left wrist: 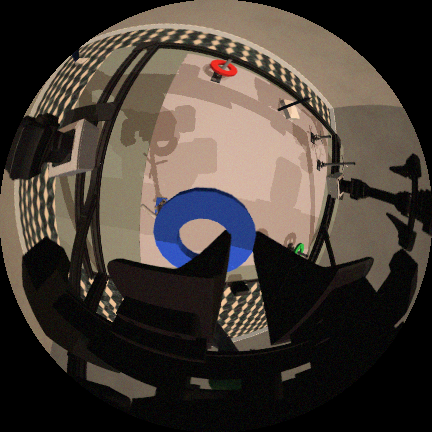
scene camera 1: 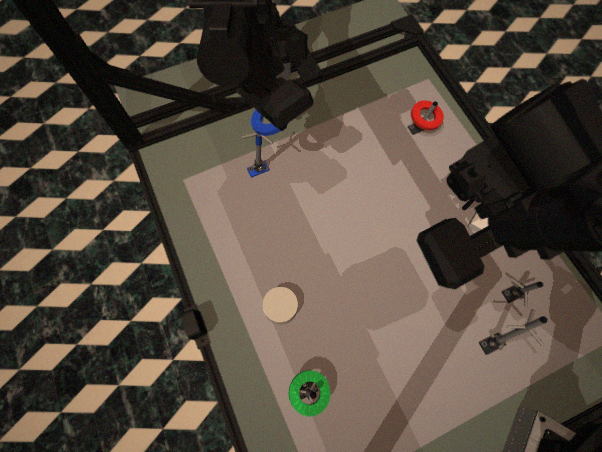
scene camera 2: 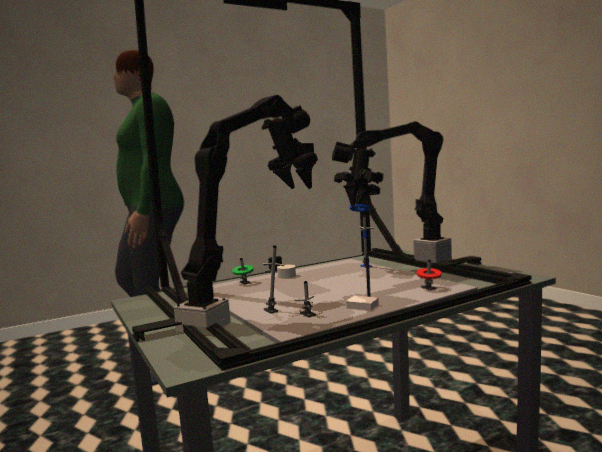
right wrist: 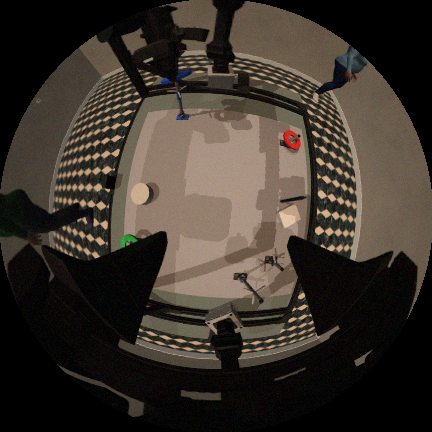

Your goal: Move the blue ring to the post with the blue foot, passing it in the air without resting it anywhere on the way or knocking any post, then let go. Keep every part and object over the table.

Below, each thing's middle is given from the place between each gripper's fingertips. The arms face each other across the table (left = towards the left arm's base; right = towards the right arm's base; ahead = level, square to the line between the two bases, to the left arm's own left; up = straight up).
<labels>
Right now the blue ring (left wrist: 210, 203) is 9 cm behind my right hand, 32 cm to the left of it and 9 cm below it.
I see my left gripper 3 cm to the right of the blue ring.
</labels>
